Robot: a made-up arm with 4 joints. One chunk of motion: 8 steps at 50 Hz.
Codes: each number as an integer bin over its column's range. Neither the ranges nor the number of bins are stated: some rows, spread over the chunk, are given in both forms.
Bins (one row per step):
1: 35 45 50 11
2: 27 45 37 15
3: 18 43 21 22
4: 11 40 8 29
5: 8 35 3 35
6: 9 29 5 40
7: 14 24 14 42
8: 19 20 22 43
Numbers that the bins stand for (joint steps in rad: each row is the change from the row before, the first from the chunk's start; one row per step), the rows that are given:
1: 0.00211 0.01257 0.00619 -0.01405
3: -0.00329 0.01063 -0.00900 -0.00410
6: -0.00614 -0.00292 -0.01738 0.01219
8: -0.00297 -0.01163 -0.00848 0.01490
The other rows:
2: -0.00043 0.01257 -0.00062 -0.01043
4: -0.00551 0.00773 -0.01581 0.00224
5: -0.00646 0.00289 -0.01843 0.00767
7: -0.00456 -0.00776 -0.01267 0.01400

